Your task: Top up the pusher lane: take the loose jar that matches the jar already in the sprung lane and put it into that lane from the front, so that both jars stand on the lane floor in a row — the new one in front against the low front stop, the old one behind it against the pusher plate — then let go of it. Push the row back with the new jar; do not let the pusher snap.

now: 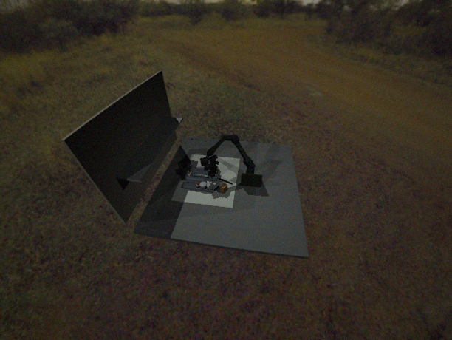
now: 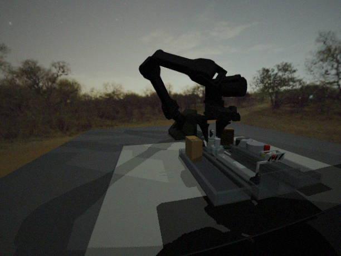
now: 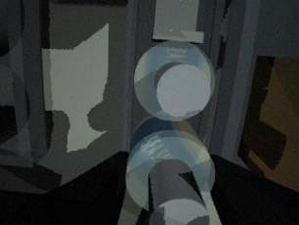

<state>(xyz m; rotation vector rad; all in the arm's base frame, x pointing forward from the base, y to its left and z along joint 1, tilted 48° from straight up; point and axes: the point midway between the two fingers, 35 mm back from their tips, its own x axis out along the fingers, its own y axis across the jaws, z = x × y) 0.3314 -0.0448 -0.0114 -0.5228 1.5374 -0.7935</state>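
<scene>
The black rod is 11 cm behind my gripper tip, 3 cm to the left of it and 5 cm below it. Also, from my gripper tip: shelf (50 cm ahead, 7 cm to the right, 31 cm above); grey lane fixture (15 cm ahead, 3 cm below); pusher plate (15 cm ahead, 1 cm to the left).
</scene>
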